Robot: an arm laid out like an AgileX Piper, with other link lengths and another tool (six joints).
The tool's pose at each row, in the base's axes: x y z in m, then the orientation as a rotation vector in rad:
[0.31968 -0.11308 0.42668 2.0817 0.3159 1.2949]
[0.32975 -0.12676 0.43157 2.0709 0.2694 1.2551]
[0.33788 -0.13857 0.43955 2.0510 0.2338 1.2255]
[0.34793 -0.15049 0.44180 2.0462 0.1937 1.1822]
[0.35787 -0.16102 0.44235 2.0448 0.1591 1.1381]
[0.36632 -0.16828 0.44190 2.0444 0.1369 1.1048]
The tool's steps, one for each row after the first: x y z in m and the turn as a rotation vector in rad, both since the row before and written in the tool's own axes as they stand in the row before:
[0.00123 0.01213 0.01280 -0.0390 -0.0354 0.0036]
[0.00384 0.01257 0.00983 -0.0386 -0.0233 -0.0010]
[0.00106 0.00808 0.01348 -0.0313 -0.0386 0.0015]
[0.00103 0.00556 0.01334 -0.0259 -0.0389 -0.0003]
[0.00145 0.00264 0.01074 -0.0170 -0.0286 -0.0021]

